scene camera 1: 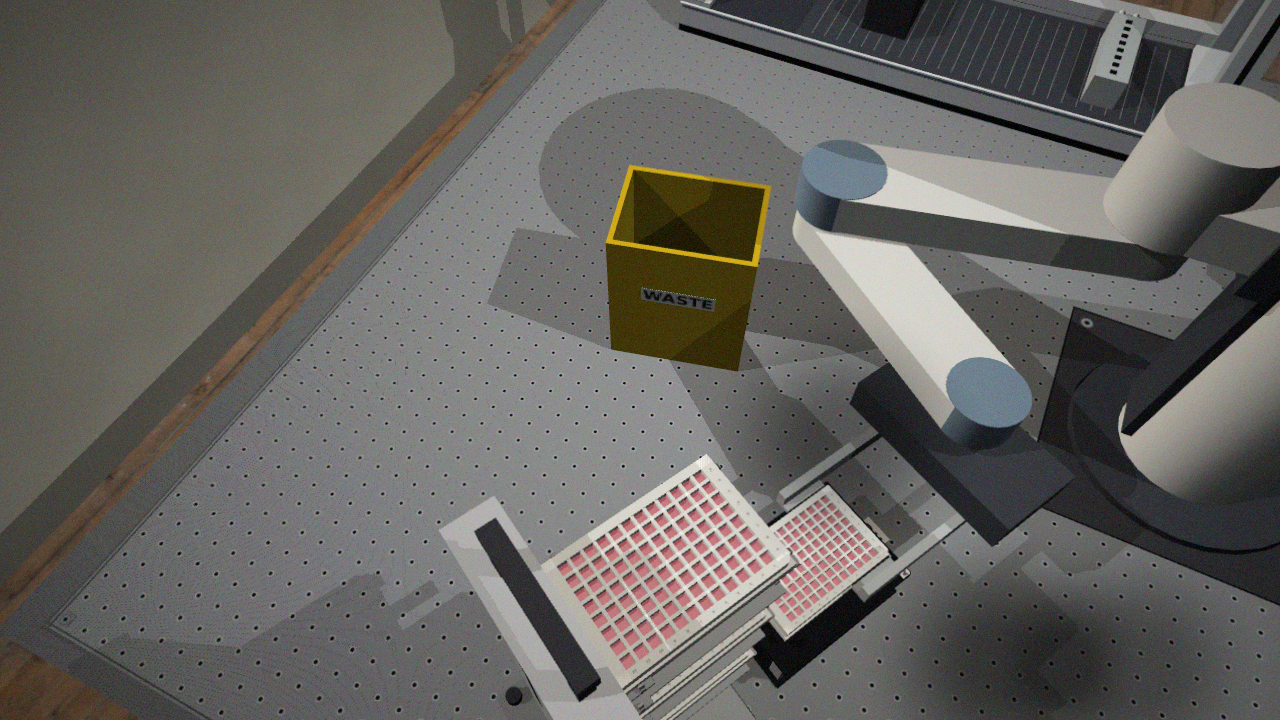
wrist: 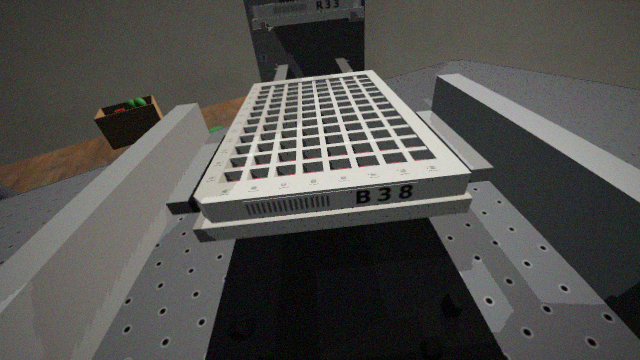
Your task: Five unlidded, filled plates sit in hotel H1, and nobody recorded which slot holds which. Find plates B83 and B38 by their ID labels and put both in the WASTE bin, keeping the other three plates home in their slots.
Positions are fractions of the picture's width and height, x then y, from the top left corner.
Labels:
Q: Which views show the plate B38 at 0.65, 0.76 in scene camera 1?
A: Scene camera 1 and the wrist view: all of them.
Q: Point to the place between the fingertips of my gripper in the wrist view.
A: At 0.50, 0.31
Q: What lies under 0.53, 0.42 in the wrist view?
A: A plate B38.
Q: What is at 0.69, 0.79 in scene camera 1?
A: My gripper.

